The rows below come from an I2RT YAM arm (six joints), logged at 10 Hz.
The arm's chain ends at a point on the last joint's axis. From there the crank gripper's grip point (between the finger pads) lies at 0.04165 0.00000 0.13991 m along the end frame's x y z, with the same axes.
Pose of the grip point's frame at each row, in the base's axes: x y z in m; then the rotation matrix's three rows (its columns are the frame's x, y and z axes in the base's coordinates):
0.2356, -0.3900, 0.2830; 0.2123, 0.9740, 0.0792; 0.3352, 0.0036, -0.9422; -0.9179, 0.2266, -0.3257
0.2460, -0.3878, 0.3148; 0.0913, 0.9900, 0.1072; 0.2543, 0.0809, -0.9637; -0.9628, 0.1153, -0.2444
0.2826, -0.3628, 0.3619; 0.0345, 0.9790, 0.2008; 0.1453, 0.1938, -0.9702; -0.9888, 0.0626, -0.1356
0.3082, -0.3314, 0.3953; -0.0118, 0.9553, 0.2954; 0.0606, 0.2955, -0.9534; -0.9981, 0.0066, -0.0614
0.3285, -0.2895, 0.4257; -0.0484, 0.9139, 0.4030; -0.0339, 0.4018, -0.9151; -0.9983, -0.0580, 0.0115
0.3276, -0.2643, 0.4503; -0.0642, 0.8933, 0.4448; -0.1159, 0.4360, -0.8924; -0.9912, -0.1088, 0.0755
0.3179, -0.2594, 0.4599; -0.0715, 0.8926, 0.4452; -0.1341, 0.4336, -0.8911; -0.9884, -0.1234, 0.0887
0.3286, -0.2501, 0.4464; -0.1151, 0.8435, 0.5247; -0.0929, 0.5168, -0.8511; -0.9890, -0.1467, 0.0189
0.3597, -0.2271, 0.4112; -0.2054, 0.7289, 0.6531; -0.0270, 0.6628, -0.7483; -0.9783, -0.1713, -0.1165
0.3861, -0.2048, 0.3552; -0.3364, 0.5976, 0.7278; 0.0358, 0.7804, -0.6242; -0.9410, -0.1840, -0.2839
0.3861, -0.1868, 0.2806; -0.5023, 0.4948, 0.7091; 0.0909, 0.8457, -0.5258; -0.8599, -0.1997, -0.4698
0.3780, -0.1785, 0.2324; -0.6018, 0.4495, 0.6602; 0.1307, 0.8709, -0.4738; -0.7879, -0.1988, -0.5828
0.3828, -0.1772, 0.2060; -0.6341, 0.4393, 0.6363; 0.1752, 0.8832, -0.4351; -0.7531, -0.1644, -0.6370
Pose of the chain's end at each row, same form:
0.2157, -0.2721, 0.3668; 0.2123, 0.9740, 0.0792; 0.3352, 0.0036, -0.9422; -0.9179, 0.2266, -0.3257
0.2272, -0.2636, 0.3891; 0.0913, 0.9900, 0.1072; 0.2543, 0.0809, -0.9637; -0.9628, 0.1153, -0.2444
0.2531, -0.2331, 0.4221; 0.0345, 0.9790, 0.2008; 0.1453, 0.1938, -0.9702; -0.9888, 0.0626, -0.1356
0.2674, -0.2005, 0.4455; -0.0118, 0.9553, 0.2954; 0.0606, 0.2955, -0.9534; -0.9981, 0.0066, -0.0614
0.2741, -0.1601, 0.4657; -0.0484, 0.9139, 0.4030; -0.0339, 0.4018, -0.9151; -0.9983, -0.0580, 0.0115
0.2680, -0.1346, 0.4810; -0.0642, 0.8933, 0.4448; -0.1159, 0.4360, -0.8924; -0.9912, -0.1088, 0.0755
0.2586, -0.1291, 0.4887; -0.0715, 0.8926, 0.4452; -0.1341, 0.4336, -0.8911; -0.9884, -0.1234, 0.0887
0.2600, -0.1272, 0.4849; -0.1151, 0.8435, 0.5247; -0.0929, 0.5168, -0.8511; -0.9890, -0.1467, 0.0189
0.2769, -0.1213, 0.4682; -0.2054, 0.7289, 0.6531; -0.0270, 0.6628, -0.7483; -0.9783, -0.1713, -0.1165
0.2983, -0.1190, 0.4341; -0.3364, 0.5976, 0.7278; 0.0358, 0.7804, -0.6242; -0.9410, -0.1840, -0.2839
0.3078, -0.1170, 0.3821; -0.5023, 0.4948, 0.7091; 0.0909, 0.8457, -0.5258; -0.8599, -0.1997, -0.4698
0.3107, -0.1177, 0.3468; -0.6018, 0.4495, 0.6602; 0.1307, 0.8709, -0.4738; -0.7879, -0.1988, -0.5828
0.3202, -0.1236, 0.3265; -0.6341, 0.4393, 0.6363; 0.1752, 0.8832, -0.4351; -0.7531, -0.1644, -0.6370

